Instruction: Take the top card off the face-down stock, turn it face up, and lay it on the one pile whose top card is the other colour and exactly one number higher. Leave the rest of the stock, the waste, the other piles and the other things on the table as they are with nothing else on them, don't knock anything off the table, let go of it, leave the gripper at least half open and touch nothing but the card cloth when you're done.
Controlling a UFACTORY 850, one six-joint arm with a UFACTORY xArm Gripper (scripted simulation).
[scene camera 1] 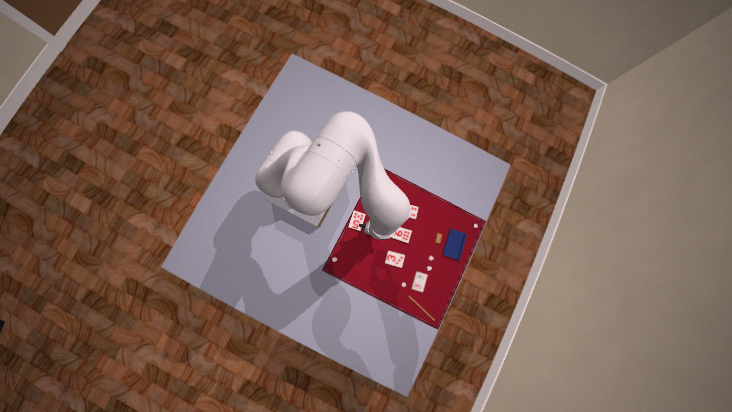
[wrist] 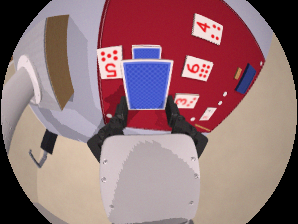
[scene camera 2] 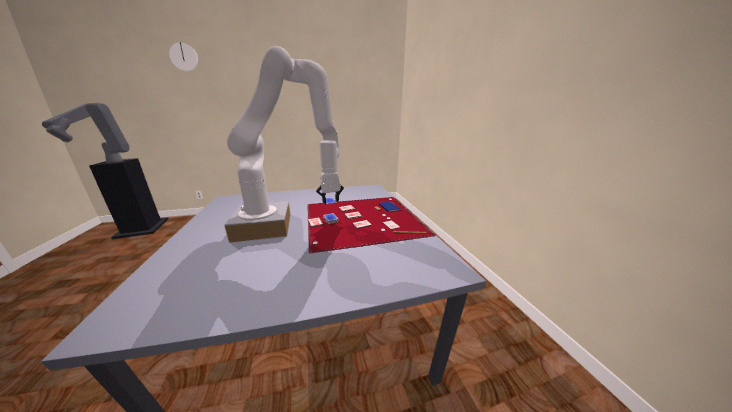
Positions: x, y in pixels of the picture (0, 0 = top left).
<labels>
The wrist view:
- my gripper: 146, 101
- red card cloth: 237, 48
</labels>
